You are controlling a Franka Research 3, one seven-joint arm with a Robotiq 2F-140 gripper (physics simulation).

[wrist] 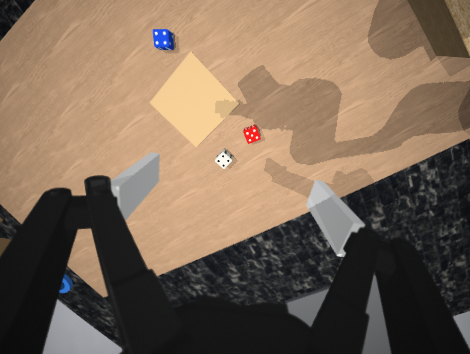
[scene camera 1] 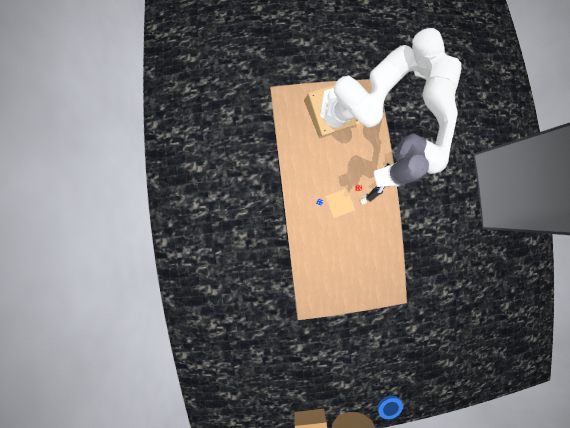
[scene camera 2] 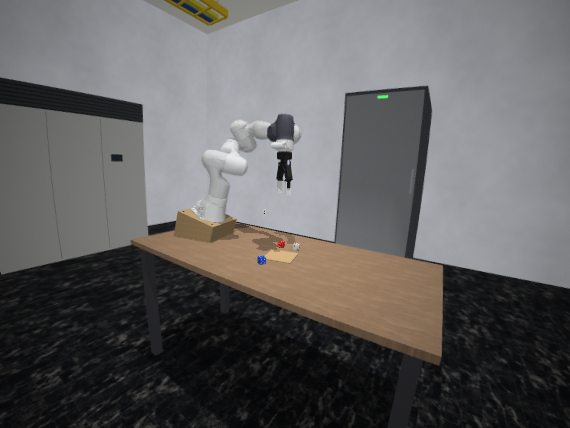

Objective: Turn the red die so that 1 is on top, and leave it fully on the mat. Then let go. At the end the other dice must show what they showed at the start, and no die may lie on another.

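Observation:
The red die [scene camera 1: 358, 188] [scene camera 2: 281, 244] [wrist: 252, 134] lies on the table off the mat, near one corner of it; its upper face seems to show 5 in the wrist view. The plain tan mat [scene camera 1: 340, 204] [scene camera 2: 281, 257] [wrist: 192, 100] lies flat. The white die [scene camera 2: 296, 247] [wrist: 223, 159] is close to the red die, apart from it and off the mat. The blue die [scene camera 1: 319, 202] [scene camera 2: 261, 260] [wrist: 163, 39] is on the mat's other side, with 4 on top. My gripper [scene camera 2: 284, 191] [wrist: 236, 180] is open and empty, high above the table.
The wooden table [scene camera 1: 347, 265] [scene camera 2: 360, 285] [wrist: 185, 220] has an edge near the red and white dice. The robot's wooden base block [scene camera 1: 324, 131] [scene camera 2: 200, 230] stands at one end. A tall grey cabinet [scene camera 1: 525, 185] [scene camera 2: 382, 175] stands beyond the table. The arm's shadow falls beside the red die.

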